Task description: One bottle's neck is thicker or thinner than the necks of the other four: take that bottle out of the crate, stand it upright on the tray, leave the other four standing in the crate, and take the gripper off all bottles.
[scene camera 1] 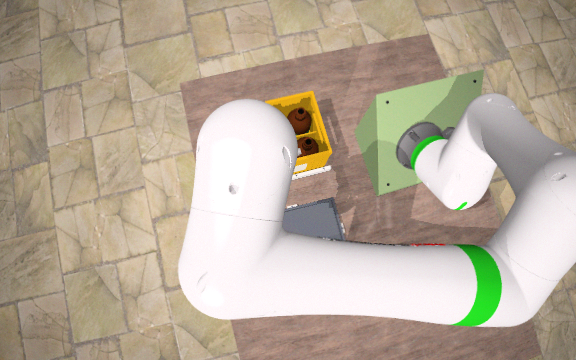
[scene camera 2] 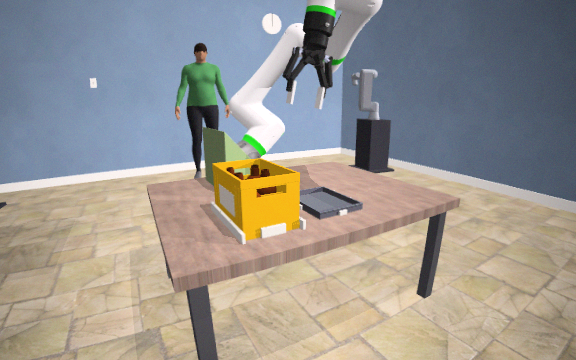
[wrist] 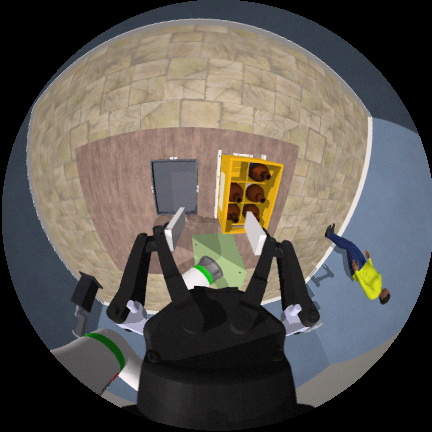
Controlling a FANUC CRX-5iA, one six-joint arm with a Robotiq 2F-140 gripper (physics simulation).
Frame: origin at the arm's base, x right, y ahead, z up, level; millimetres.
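Seen in the pictures: gripper, fingertip midpoint: [scene camera 2: 303,106] [wrist: 215,217]; arm's base, link origin: [scene camera 1: 418,145] [scene camera 2: 242,158] [wrist: 211,266].
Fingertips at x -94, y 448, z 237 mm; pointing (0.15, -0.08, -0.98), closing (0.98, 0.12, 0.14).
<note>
Pixels of each thing's top centre, then the offset from my fingertips to it. "spot": a spot on its surface instead. Level surfaces: height alone.
- yellow crate, top centre: [scene camera 1: 273,132] [scene camera 2: 252,167] [wrist: 252,200] dy -33, dx +164, dz -192 mm
- far right bottle, top centre: [wrist: 267,176] dy +59, dx +200, dz -204 mm
- middle right bottle, top centre: [wrist: 262,199] dy -29, dx +210, dz -204 mm
- middle left bottle, top centre: [scene camera 2: 265,169] [wrist: 238,199] dy -41, dx +119, dz -204 mm
- dark grey tray, surface spot: [scene camera 1: 312,220] spot: dy -123, dx -67, dz -362 mm
- table, surface height: dz -367 mm
The yellow crate [scene camera 1: 317,162] [scene camera 2: 270,215] [wrist: 255,160] stands on the table and holds several upright brown bottles, among them the far right bottle [wrist: 260,172], the middle right bottle [wrist: 255,193] and the middle left bottle [wrist: 234,192]. The far left compartment is empty in the wrist view. Which neck differs cannot be told. The dark grey tray [scene camera 1: 312,220] [scene camera 2: 322,200] [wrist: 175,190] lies beside the crate; no bottle shows on it. My gripper [scene camera 2: 305,99] [wrist: 215,217] is open and empty, high above the table. The arm hides it in scene camera 1, with part of crate and tray.
A green angled panel [scene camera 1: 390,145] [scene camera 2: 215,155] [wrist: 217,250] with the robot's base mount [scene camera 1: 417,142] stands on the table [scene camera 1: 240,85] [scene camera 2: 400,200] [wrist: 115,190], close to one end of the crate. White stops [scene camera 1: 312,173] [scene camera 2: 273,230] line the crate. People stand away from the table.
</note>
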